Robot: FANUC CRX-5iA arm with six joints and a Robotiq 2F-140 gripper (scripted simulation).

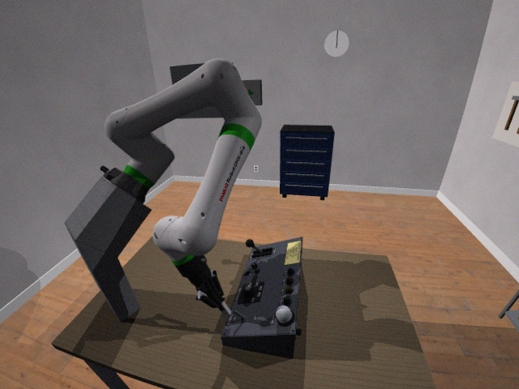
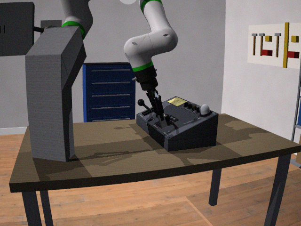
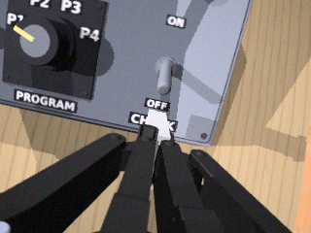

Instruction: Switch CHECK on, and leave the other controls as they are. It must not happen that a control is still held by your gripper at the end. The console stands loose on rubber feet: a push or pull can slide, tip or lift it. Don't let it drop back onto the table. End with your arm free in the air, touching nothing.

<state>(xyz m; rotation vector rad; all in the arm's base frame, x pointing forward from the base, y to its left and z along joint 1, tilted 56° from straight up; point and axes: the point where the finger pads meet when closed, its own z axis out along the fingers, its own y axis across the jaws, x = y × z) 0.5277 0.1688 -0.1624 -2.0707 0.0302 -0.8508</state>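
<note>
Right now the check toggle is 6 cm ahead of my hand, 3 cm below it and 2 cm to the left of it. Also, from my hand: ball-topped lever (36 cm to the left, 6 cm behind, 1 cm below); then program knob (15 cm to the left, 3 cm ahead, 2 cm below).
</note>
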